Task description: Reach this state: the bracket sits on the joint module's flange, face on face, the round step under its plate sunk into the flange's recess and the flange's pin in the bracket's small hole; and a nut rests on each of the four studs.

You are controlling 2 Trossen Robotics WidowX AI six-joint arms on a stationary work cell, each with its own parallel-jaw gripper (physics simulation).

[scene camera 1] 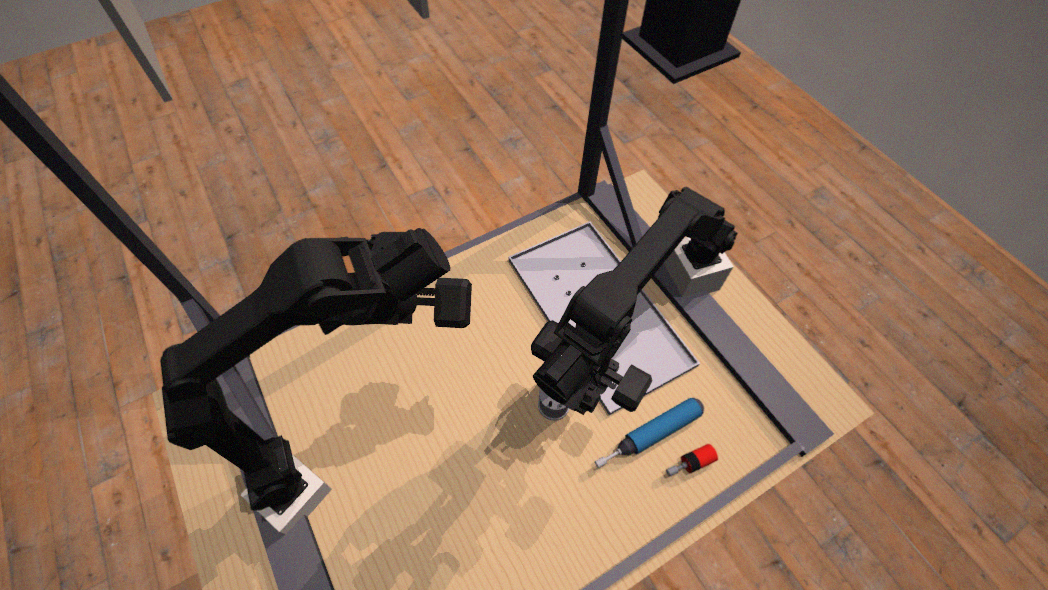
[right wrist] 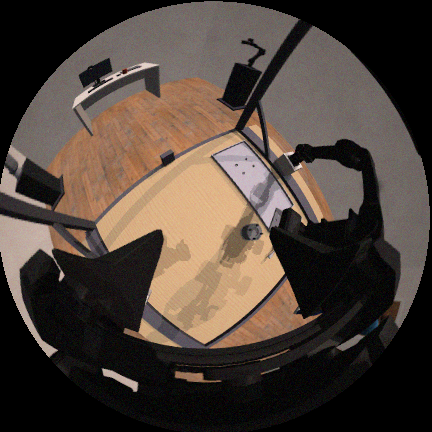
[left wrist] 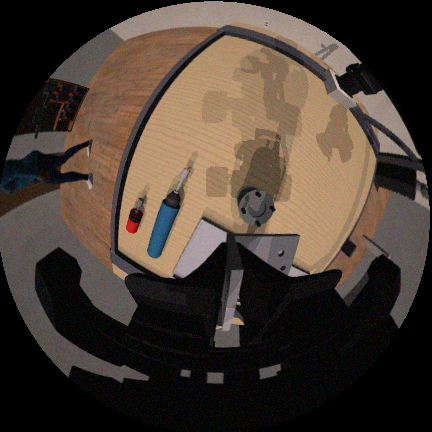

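Pixels of known places: left gripper, fingertip midpoint: [left wrist: 229, 246]; right gripper, fingertip midpoint: [scene camera 1: 423, 301] [right wrist: 217, 233]; left arm's base, origin of the base link: [scene camera 1: 701, 254] [right wrist: 293, 159]; right arm's base, origin of the base link: [scene camera 1: 282, 488].
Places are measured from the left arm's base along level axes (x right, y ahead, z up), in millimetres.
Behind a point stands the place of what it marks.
Note:
The grey round joint module [scene camera 1: 552, 409] @(y 414, x -215, z -32 mm) [left wrist: 256, 212] @(y 391, x -180, z -38 mm) [right wrist: 252, 232] @(y 403, x -189, z -38 mm) stands upright on the table, its flange up with dark studs around it. My left gripper [left wrist: 229, 246] @(y 363, x -227, z 81 mm) is shut on the grey L-shaped bracket [left wrist: 275, 250] @(y 387, x -190, z 80 mm), whose plate with holes shows beside the fingers. It holds the bracket above the table near the module, apart from it in the left wrist view. The bracket's step and the flange's pin cannot be made out. Small nuts [scene camera 1: 555, 277] [right wrist: 243, 173] lie on the pale tray [scene camera 1: 528, 265] @(y 339, x 142, z -87 mm) [right wrist: 227, 160] @(y 316, x 122, z -88 mm). My right gripper [right wrist: 217, 233] @(y 588, x -102, z 268 mm) is open and empty, high over the table.
A blue tool [scene camera 1: 663, 426] @(y 224, x -304, z -51 mm) [left wrist: 164, 227] @(y 242, x -293, z -53 mm) and a shorter red tool [scene camera 1: 700, 457] @(y 183, x -377, z -58 mm) [left wrist: 133, 223] @(y 184, x -366, z -61 mm) lie to the right of the module in scene camera 1. Dark frame rails [scene camera 1: 740, 344] @(y -13, x -192, z -71 mm) edge the table, and a dark post [scene camera 1: 602, 95] @(y 143, x 284, z 225 mm) rises behind the tray.

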